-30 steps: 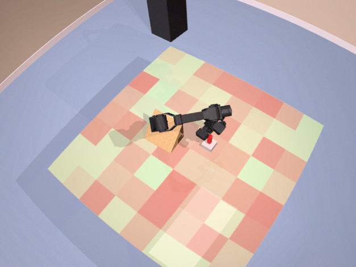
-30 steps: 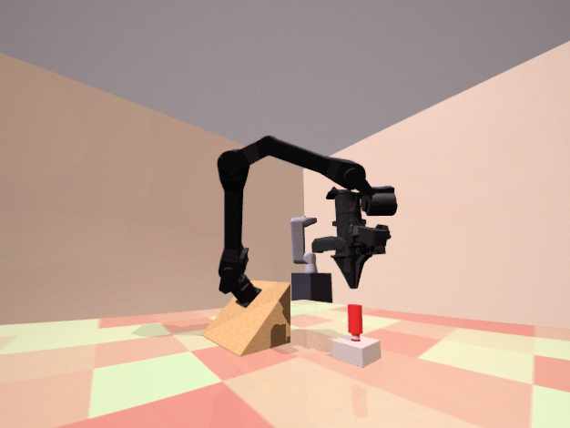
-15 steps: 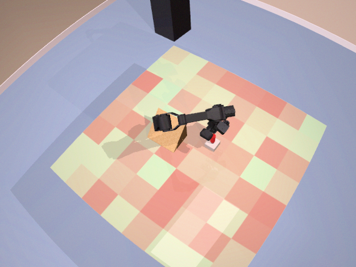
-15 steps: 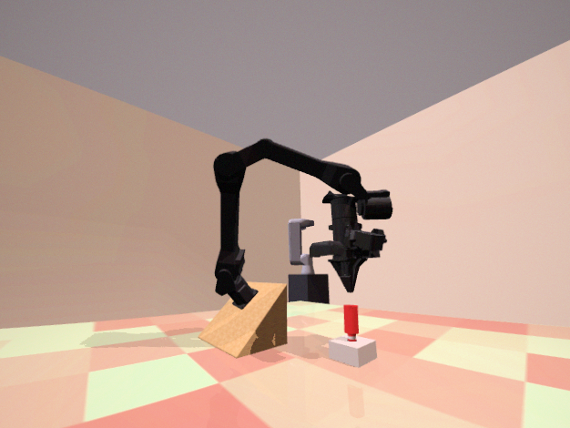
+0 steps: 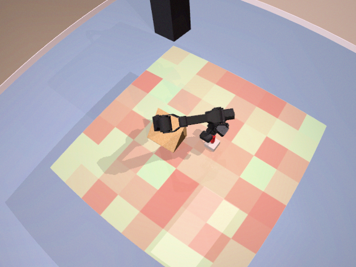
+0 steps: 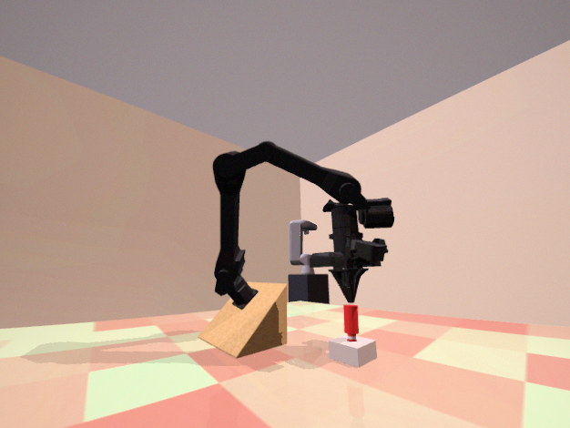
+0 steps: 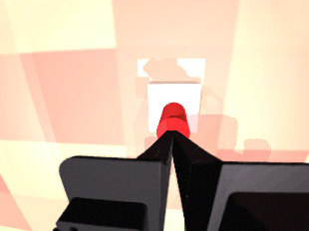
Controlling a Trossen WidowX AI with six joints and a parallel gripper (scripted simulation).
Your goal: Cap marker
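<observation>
The red marker cap is 30 mm below my gripper tip. Round my gripper tip: white holder block (10 mm to the right, 90 mm below).
</observation>
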